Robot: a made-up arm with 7 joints.
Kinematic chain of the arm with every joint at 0, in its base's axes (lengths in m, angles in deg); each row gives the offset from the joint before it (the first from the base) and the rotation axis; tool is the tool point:
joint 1: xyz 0 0 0.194 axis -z
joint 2: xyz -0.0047 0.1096 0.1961 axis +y
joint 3: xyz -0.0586 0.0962 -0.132 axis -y
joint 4: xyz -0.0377 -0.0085 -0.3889 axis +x
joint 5: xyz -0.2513 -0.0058 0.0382 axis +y
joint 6: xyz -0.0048 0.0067 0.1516 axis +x
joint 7: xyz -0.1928 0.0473 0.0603 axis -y
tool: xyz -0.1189 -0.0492 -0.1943
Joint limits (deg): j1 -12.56..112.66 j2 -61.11..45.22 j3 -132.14..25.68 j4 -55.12..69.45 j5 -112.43..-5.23 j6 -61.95..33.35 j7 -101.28..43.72
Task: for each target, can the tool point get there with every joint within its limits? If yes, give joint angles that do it. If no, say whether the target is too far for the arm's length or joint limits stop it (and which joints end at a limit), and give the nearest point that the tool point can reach.
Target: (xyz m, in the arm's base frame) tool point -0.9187 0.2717 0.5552
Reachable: yes | joints 2.67 21.29 -21.82 -33.62 -32.21 -8.03 -71.13
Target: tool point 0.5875 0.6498 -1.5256
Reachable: no: too far | nearest point 0.3215 0.3556 -0.6517 | short by 0.960 m
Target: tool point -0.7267 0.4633 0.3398
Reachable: yes | joints 20.12 0.06 -32.23 40.56 -14.83 23.51 -30.31
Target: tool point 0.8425 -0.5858 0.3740
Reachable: no: joint limits stop it (at a limit: joint 2, joint 3, joint 5, joint 7) | nearest point 0.5949 -0.4137 0.5268 | short by 0.338 m
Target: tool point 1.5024 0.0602 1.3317
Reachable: no: too far | nearest point 0.7421 0.1925 0.9889 | short by 0.844 m
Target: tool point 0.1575 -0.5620 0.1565
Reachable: no: joint limits stop it (at a limit: joint 2, joint 3, joint 4, joint 5) | nearest point 0.1572 -0.5608 0.0649 | short by 0.092 m
